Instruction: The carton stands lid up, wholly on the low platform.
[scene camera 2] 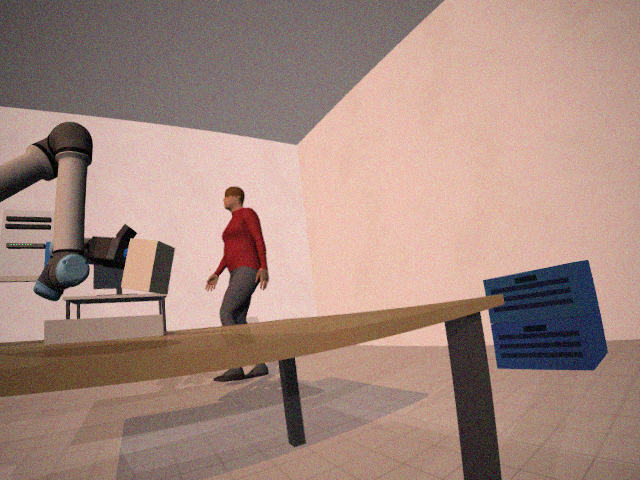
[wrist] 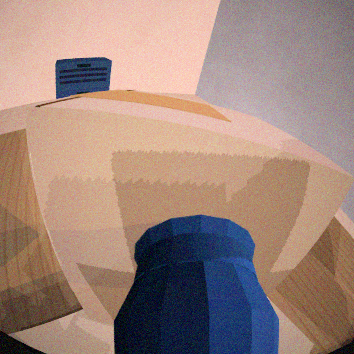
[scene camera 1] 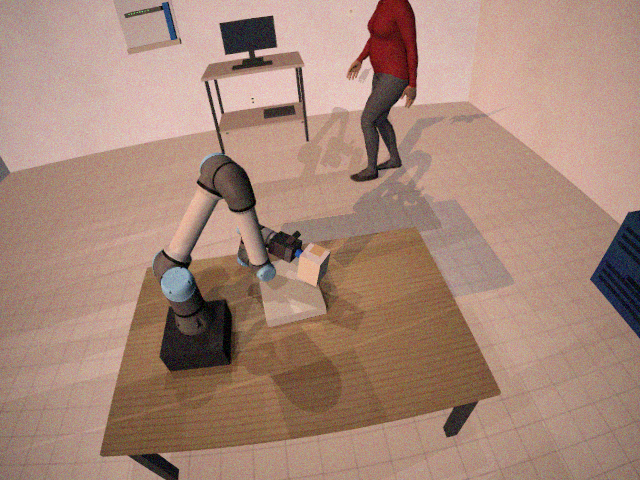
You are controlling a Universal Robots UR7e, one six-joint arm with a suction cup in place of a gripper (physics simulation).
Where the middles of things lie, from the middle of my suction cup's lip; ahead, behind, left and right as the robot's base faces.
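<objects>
Low platform [scene camera 1: 286,298]: 7 cm behind my suction cup and 19 cm below it. Tan carton [scene camera 2: 148,265]: 2 cm to the right of my suction cup, 4 cm ahead of it, 4 cm below it.
</objects>
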